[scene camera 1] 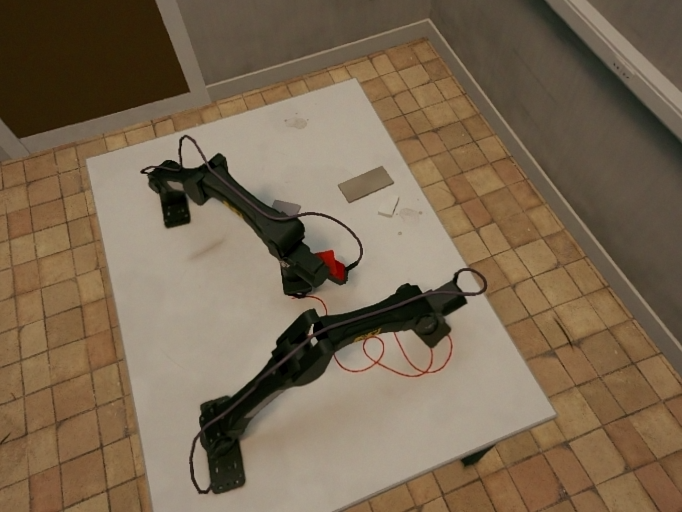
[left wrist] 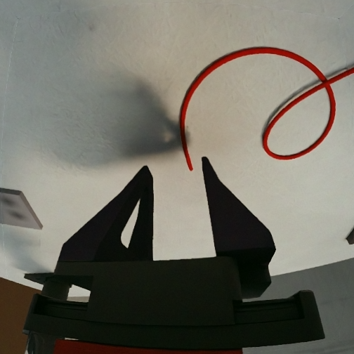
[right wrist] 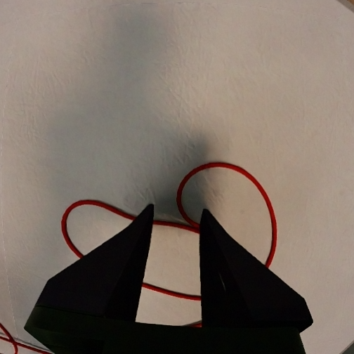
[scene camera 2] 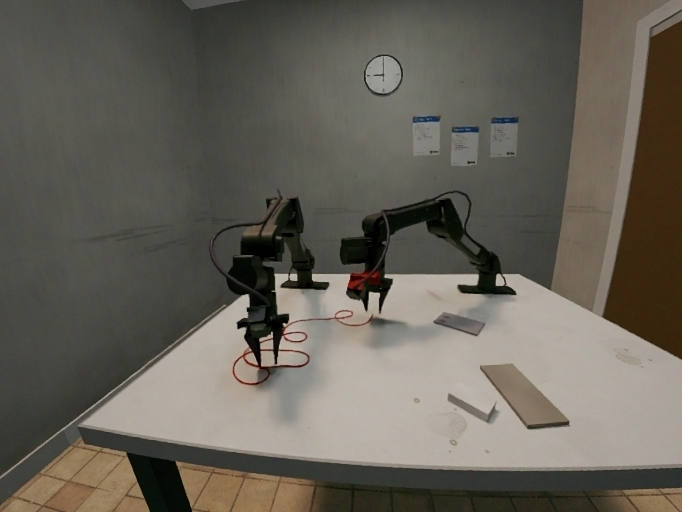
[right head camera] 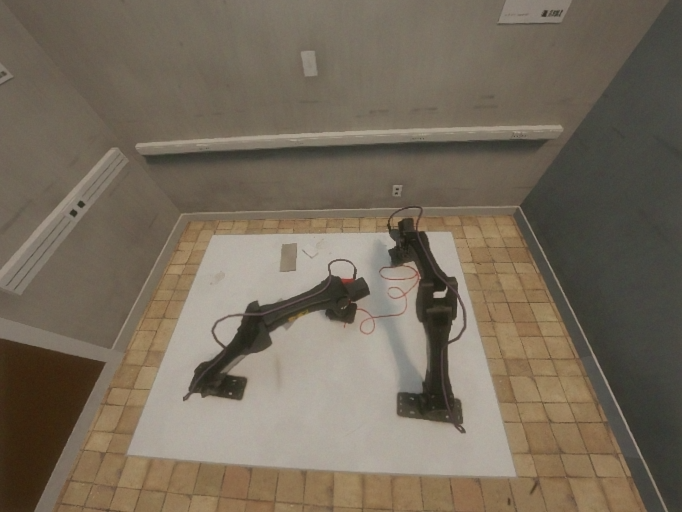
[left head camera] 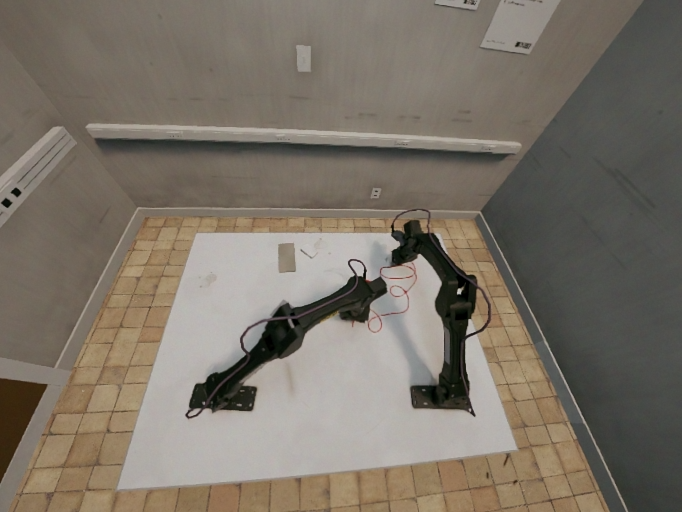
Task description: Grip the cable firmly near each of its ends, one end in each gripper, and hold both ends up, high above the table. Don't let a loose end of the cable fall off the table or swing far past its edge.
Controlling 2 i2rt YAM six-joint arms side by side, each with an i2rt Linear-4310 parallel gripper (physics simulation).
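Where they show: left gripper, fingertip midpoint: [scene camera 1: 300, 290] [scene camera 2: 373, 311] [right head camera: 343, 318] [left head camera: 352, 318]; right gripper, fingertip midpoint: [scene camera 2: 268, 364] [right head camera: 396, 260] [left head camera: 395, 260]; left arm's base, origin of the base link: [scene camera 1: 173, 198] [scene camera 2: 485, 290] [right head camera: 218, 385] [left head camera: 224, 397]; right arm's base, origin of the base link: [scene camera 1: 222, 443] [scene camera 2: 305, 285] [right head camera: 429, 407] [left head camera: 439, 397].
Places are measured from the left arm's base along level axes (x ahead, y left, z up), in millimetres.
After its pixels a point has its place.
Observation:
A thin red cable [left head camera: 374, 331] {y -498, x 242, z 3 mm} [right head camera: 367, 333] {y -507, x 242, z 3 mm} [scene camera 2: 250, 383] {y -631, x 608, z 3 mm} lies in loops on the table. My left gripper [scene camera 2: 373, 312] {y -413, x 283, z 23 mm} [left wrist: 175, 166] is partly open and empty, low above one cable end. In the left wrist view that end [left wrist: 190, 167] shows between the fingertips, nearer the picture-right finger. My right gripper [scene camera 2: 267, 364] {y -611, x 567, z 20 mm} [right wrist: 177, 213] is partly open, its fingertips close to the table over the looped far part of the cable [right wrist: 274, 230]. In the right wrist view a cable stretch passes between the fingers; the other end seems near the picture-right fingertip, partly hidden.
The white table [scene camera 2: 358, 440] {y -403, x 687, z 0 mm} also bears a brown flat board [left head camera: 286, 257] {y -120, x 547, z 8 mm} [scene camera 2: 523, 394] {y -118, x 564, z 8 mm}, a small white block [scene camera 2: 472, 403] {y -220, x 605, z 17 mm} and a grey plate [scene camera 1: 285, 207] {y -132, x 305, z 6 mm} [scene camera 2: 458, 323] {y -171, x 294, z 6 mm} [left wrist: 17, 207]. In scene camera 2, the right gripper is nearer the front table edge than the left.

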